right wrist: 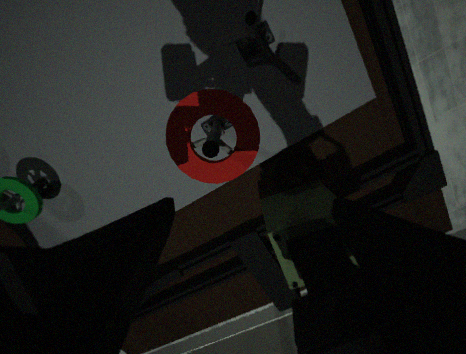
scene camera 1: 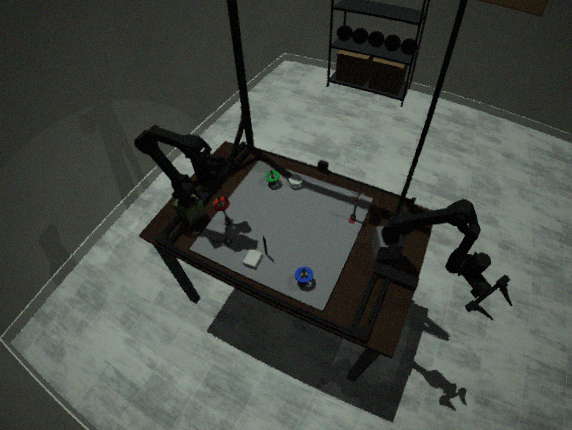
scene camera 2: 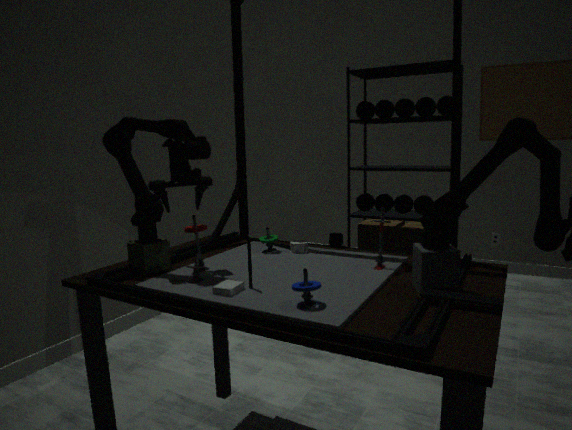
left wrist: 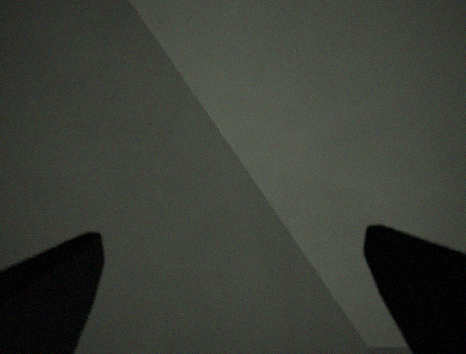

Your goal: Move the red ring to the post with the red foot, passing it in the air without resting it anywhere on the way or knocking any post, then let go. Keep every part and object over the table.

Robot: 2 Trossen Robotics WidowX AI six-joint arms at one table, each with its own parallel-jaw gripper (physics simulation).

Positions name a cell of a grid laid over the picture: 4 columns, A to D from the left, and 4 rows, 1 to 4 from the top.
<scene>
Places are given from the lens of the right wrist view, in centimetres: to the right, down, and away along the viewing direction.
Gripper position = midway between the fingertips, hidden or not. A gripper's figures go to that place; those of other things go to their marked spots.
my right gripper (right wrist: C3): 1, 2, 11
grey mat (right wrist: A2): -19, -12, 27
tall grey post (right wrist: B2): -1, -2, 11
The marked spots on the grey mat and the tall grey post are 26 cm apart.
</scene>
